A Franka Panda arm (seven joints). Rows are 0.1 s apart.
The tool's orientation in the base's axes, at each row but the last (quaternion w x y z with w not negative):
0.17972 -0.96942 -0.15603 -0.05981
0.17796 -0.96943 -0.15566 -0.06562
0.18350 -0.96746 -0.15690 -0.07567
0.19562 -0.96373 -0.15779 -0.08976
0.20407 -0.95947 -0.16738 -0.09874
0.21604 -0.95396 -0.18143 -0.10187
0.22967 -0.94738 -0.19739 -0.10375
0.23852 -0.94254 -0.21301 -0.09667
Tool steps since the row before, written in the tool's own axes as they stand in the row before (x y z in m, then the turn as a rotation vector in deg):
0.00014 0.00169 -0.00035 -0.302 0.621 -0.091
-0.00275 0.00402 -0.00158 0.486 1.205 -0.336
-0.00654 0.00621 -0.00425 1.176 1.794 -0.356
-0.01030 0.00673 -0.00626 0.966 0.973 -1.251
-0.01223 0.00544 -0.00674 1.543 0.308 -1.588
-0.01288 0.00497 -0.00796 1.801 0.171 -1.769
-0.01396 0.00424 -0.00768 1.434 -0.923 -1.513
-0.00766 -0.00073 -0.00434 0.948 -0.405 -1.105
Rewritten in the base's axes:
0.00066 -0.00159 -0.00021 -0.089 -0.669 -0.172
-0.00140 -0.00491 -0.00034 0.826 -1.058 0.009
-0.00446 -0.00890 0.00052 1.667 -1.395 -0.027
-0.00803 -0.01119 0.00092 1.093 -1.097 1.023
-0.01016 -0.01098 0.00094 1.345 -0.506 1.712
-0.01075 -0.01165 0.00167 1.507 -0.394 1.994
-0.01160 -0.01167 0.00102 0.742 0.501 2.097
-0.00750 -0.00427 0.00189 0.574 0.117 1.393

